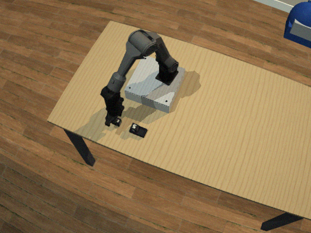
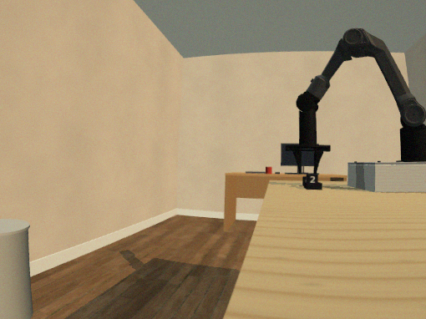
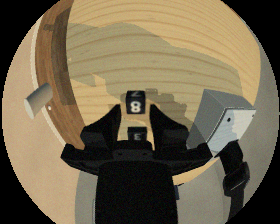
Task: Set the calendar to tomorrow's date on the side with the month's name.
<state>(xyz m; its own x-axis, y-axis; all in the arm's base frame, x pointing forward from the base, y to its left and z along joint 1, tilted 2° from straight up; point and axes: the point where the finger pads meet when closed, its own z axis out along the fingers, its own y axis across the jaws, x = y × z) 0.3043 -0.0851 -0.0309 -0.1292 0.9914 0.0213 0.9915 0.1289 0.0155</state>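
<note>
Now: hand 9 cm to the right of the black calendar cube, 2 cm above it and 1 cm past it. Also, from my hand: calendar tray 11 cm to the left, 3 cm below, 2 cm behind.
</note>
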